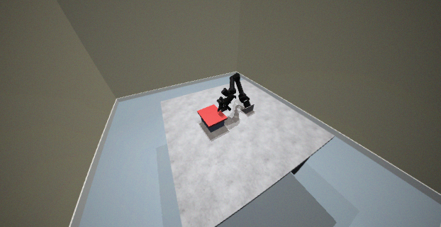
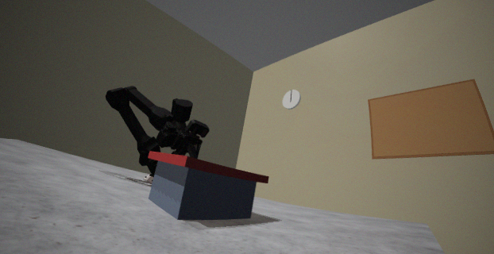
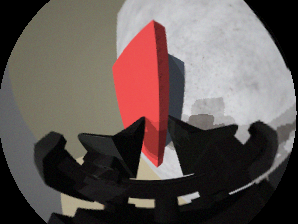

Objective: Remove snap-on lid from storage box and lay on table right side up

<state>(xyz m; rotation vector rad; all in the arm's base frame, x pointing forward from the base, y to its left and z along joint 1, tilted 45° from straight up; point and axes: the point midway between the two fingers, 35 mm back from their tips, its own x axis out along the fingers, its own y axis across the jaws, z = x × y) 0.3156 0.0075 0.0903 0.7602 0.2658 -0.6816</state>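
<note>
Now: gripper tip 8 cm short of the lid and 1 cm below it. Also, from my gripper tip: dark blue storage box (8 cm ahead, 4 cm below).
</note>
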